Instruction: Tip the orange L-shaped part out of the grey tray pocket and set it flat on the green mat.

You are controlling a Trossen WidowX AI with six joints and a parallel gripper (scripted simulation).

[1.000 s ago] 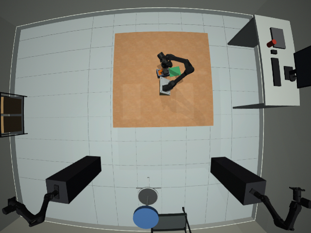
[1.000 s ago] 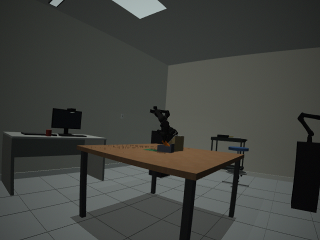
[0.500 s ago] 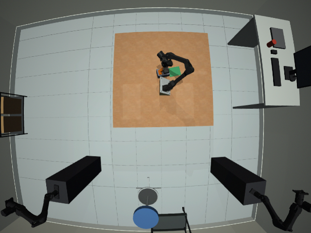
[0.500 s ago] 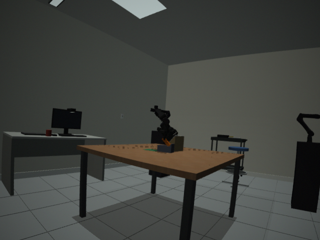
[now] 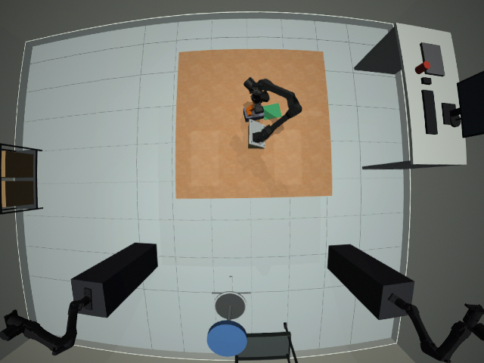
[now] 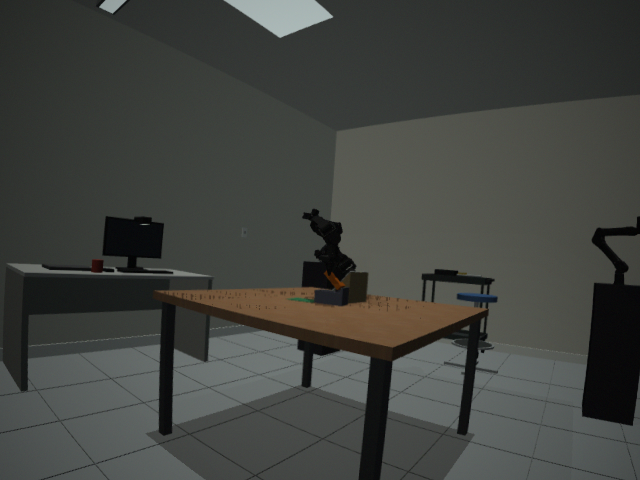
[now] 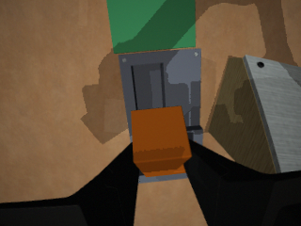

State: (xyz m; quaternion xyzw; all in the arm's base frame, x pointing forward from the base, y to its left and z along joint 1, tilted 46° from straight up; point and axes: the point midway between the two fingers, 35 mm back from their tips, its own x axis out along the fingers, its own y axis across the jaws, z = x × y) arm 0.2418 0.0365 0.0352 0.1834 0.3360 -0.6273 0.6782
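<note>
My gripper tip is now 16 cm above the green mat, 14 cm to the left of it and 2 cm short of it. From my gripper tip the other things lie so: orange L-shaped part: 3 cm to the left, 3 cm below, 2 cm behind.
</note>
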